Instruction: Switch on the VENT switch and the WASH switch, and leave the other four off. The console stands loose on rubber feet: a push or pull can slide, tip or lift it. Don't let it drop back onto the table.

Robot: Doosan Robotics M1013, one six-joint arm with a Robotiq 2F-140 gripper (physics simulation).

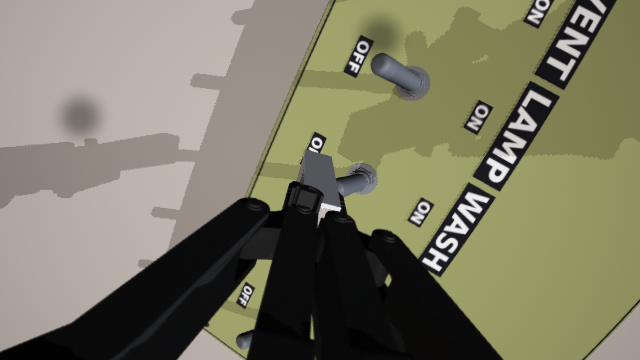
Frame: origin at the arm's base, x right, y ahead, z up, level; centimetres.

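Where they show: gripper, fingertip midpoint: (312,174).
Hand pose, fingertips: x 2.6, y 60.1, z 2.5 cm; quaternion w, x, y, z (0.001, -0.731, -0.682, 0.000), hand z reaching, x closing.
Each offset is from my fingertips to the top centre of the thing. "spot": to the spot under its first point. Level surfaces: height alone.
The WASH switch lever {spot: dx +0.1, dy +2.4, dz +0.3 cm} (351,184) is a grey stick that leans left toward its OFF side, away from the ON label {spot: dx +1.7, dy +7.8, dz -1.3 cm} (420,212) beside the word WASH {spot: dx +2.1, dy +10.4, dz -0.2 cm} (457,231). My gripper (312,174) is shut and empty, its grey fingertips right beside the lever's free end. They partly hide that end and the OFF label {spot: dx -0.6, dy +0.2, dz -4.6 cm} (316,143); whether they touch the lever I cannot tell. The VENT label {dx -11.9, dy +13.3, dz +0.1 cm} (575,42) and an ON label (538,11) show at the top right; the VENT lever does not show. The green console (540,240) fills the middle and right.
The LAMP lever {dx -6.6, dy +3.6, dz +0.8 cm} (397,73) leans to its OFF label (358,56). Another lever {dx +14.5, dy -1.0, dz +0.8 cm} (244,340) shows partly at the bottom, near an OFF label (245,295); the gripper's links hide its surroundings. The console's edge (288,107) runs diagonally, with pale table {dz -12.0 cm} (115,40) and shadows to its left.
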